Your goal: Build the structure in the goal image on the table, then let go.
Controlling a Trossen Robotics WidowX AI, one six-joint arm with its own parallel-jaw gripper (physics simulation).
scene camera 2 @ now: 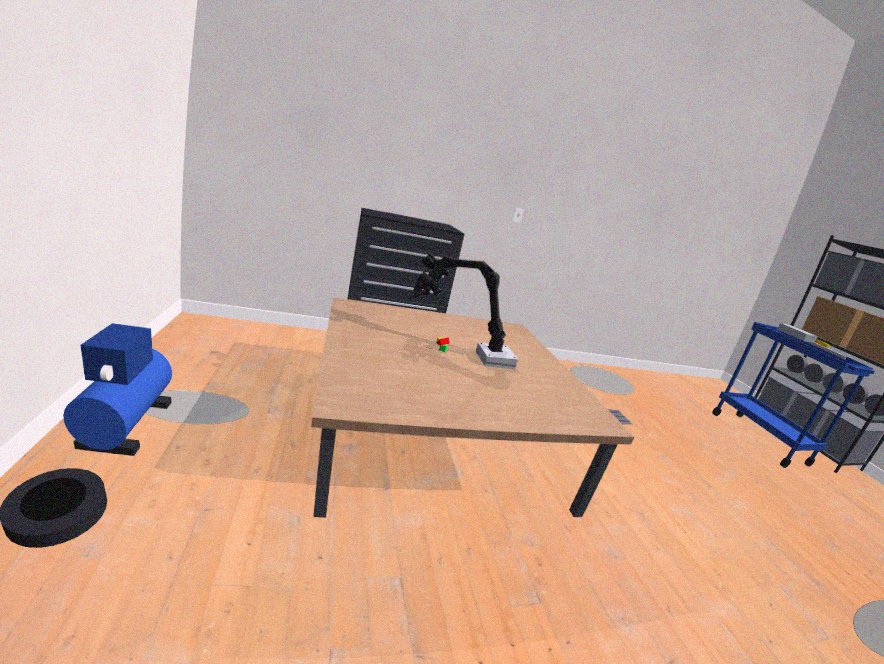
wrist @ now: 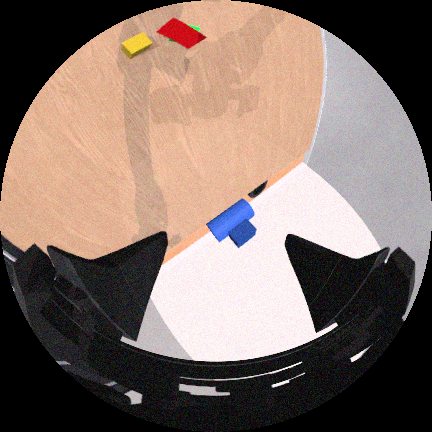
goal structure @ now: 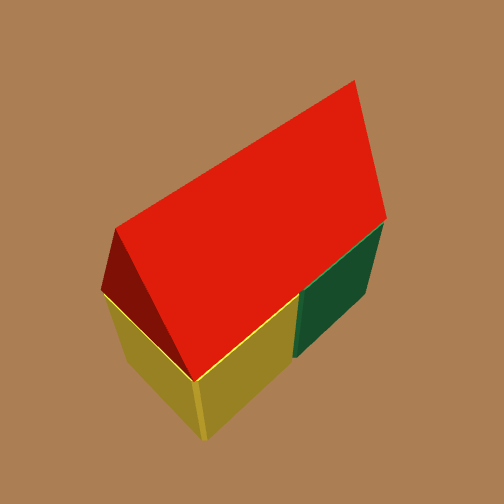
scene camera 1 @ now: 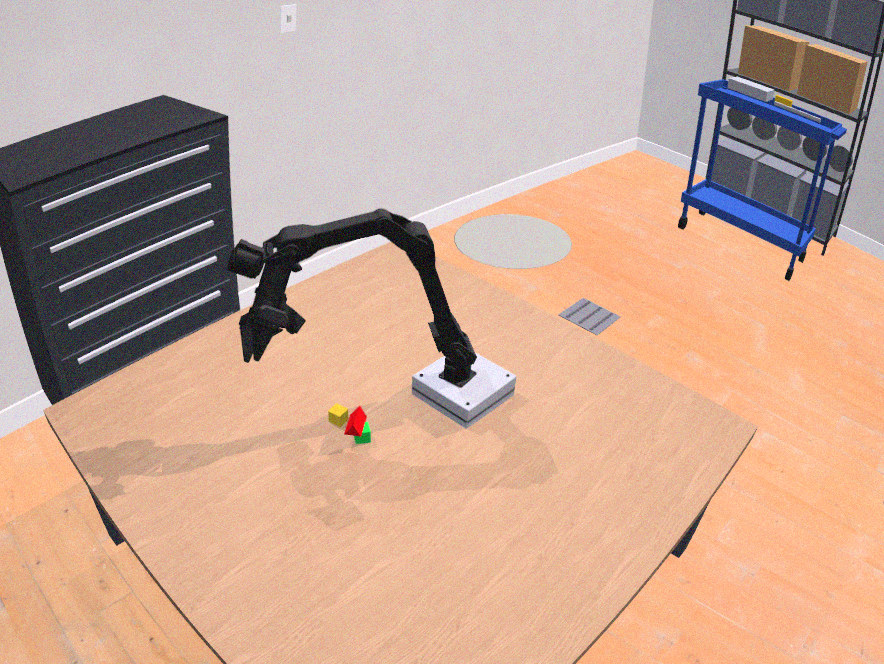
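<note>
A green block stands on the table. A red wedge-like block lies over it, looks tilted and hides much of it in the wrist view. A yellow block sits on the table beside them, with a small gap to the red block in the wrist view. My gripper is open and empty, high above the table and away from the blocks, toward the drawer cabinet in scene camera 1.
The arm's pale base stands on the table near the blocks. A dark drawer cabinet stands behind the table. A blue cart and a blue compressor stand on the floor away from the table.
</note>
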